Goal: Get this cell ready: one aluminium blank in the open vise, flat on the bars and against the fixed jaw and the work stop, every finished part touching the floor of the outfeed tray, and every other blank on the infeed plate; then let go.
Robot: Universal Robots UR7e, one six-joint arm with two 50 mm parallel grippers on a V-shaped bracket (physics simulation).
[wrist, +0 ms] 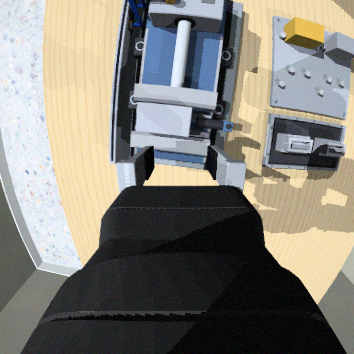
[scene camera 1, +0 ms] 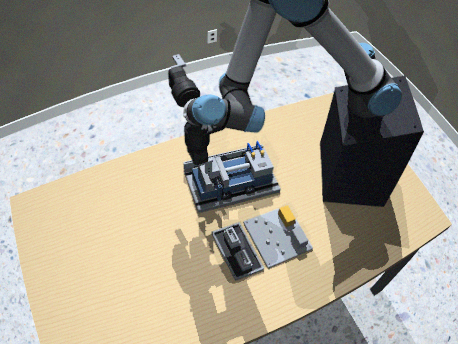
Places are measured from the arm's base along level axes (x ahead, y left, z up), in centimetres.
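Where they show: end effector, tool point: (wrist: 180, 160) (scene camera 1: 204, 162).
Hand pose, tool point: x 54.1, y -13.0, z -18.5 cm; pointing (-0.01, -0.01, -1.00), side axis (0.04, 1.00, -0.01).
Each offset is from my tool point to the top centre of the thing. "*": to the spot under its first point.
The vise {dy -0.3, dx -10.7, dz -6.8 cm} (scene camera 1: 264, 172) (wrist: 206, 65) is open, and a light grey block {dy -1.8, dx -3.6, dz -5.1 cm} (wrist: 162, 118) lies between its sliding jaw (wrist: 175, 96) and end jaw (wrist: 170, 143). The dark work stop with a blue tip {* dy +5.9, dx -2.5, dz -6.8 cm} (wrist: 228, 126) is at the block's right in the wrist view; exact contacts cannot be told. My gripper (scene camera 1: 201, 166) (wrist: 181, 162) is open, over the vise's end jaw, with nothing between the fingers. Two hollowed grey parts {* dy +20.8, dx +0.7, dz -14.0 cm} (scene camera 1: 231, 236) {* dy +29.8, dx +0.9, dz -14.0 cm} (scene camera 1: 244, 258) (wrist: 296, 144) (wrist: 334, 148) are in the outfeed tray {* dy +16.3, dx +2.1, dz -15.5 cm} (wrist: 268, 150). A grey blank {dy +31.4, dx -18.9, dz -12.3 cm} (scene camera 1: 300, 236) (wrist: 342, 48) is on the infeed plate {dy +26.5, dx -14.1, dz -15.9 cm} (scene camera 1: 275, 256) (wrist: 300, 102).
A yellow block {dy +22.3, dx -19.5, dz -12.3 cm} (scene camera 1: 287, 215) (wrist: 305, 32) is on the infeed plate near the grey blank, with several small pegs. Blue fittings {* dy -7.2, dx -24.0, dz -11.6 cm} (scene camera 1: 255, 146) stand at the vise's far end. The second gripper (scene camera 1: 178, 61) points up and away. The dark robot pedestal (scene camera 1: 367, 160) stands at the right.
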